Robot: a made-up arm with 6 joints. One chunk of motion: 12 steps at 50 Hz.
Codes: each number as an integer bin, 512 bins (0 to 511) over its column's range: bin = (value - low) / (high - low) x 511, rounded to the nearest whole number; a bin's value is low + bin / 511 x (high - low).
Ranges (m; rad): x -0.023..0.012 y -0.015..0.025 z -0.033..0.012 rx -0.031..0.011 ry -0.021..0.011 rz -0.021..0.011
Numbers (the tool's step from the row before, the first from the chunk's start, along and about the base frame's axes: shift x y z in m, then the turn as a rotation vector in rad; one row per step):
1: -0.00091 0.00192 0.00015 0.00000 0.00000 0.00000
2: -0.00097 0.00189 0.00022 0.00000 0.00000 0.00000
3: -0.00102 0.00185 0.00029 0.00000 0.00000 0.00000
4: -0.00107 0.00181 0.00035 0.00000 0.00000 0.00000
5: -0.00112 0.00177 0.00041 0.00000 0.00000 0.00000
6: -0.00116 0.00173 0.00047 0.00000 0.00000 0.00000
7: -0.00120 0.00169 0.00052 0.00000 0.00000 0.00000
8: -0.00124 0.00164 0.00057 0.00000 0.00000 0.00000
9: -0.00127 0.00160 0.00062 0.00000 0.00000 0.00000
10: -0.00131 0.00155 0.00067 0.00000 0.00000 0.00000
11: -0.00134 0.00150 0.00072 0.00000 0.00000 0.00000
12: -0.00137 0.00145 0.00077 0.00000 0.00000 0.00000
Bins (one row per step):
1: 323 216 376 377 335 335
2: 322 216 377 377 335 335
3: 321 215 378 377 335 335
4: 320 215 379 377 335 335
5: 319 214 379 377 335 335
6: 319 214 380 377 335 335
7: 318 213 381 377 335 335
8: 318 213 381 377 335 335
9: 317 212 382 377 335 335
10: 317 211 382 377 335 335
11: 316 211 383 377 335 335
12: 316 210 383 377 335 335

